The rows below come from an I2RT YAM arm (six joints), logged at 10 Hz.
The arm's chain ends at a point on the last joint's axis. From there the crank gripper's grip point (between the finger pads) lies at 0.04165 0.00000 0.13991 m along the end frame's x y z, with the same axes.
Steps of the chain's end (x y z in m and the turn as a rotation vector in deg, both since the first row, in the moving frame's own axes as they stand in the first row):
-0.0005, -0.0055, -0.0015, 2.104, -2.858, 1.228
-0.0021, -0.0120, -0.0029, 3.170, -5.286, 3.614
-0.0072, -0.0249, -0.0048, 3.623, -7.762, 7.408
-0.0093, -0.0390, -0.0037, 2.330, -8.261, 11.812
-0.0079, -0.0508, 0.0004, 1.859, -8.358, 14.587
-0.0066, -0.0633, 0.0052, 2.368, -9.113, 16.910
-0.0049, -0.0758, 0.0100, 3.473, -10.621, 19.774
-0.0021, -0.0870, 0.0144, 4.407, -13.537, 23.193
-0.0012, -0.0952, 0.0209, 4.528, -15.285, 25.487
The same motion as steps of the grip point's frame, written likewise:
-0.0075, -0.0099, 0.0003, 2.104, -2.858, 1.228
-0.0150, -0.0176, 0.0002, 3.170, -5.286, 3.614
-0.0262, -0.0297, -0.0006, 3.623, -7.762, 7.408
-0.0300, -0.0383, 0.0009, 2.330, -8.261, 11.812
-0.0292, -0.0475, 0.0050, 1.859, -8.358, 14.587
-0.0299, -0.0603, 0.0101, 2.368, -9.113, 16.910
-0.0319, -0.0747, 0.0153, 3.473, -10.621, 19.774
-0.0363, -0.0881, 0.0203, 4.407, -13.537, 23.193
-0.0399, -0.0966, 0.0269, 4.528, -15.285, 25.487

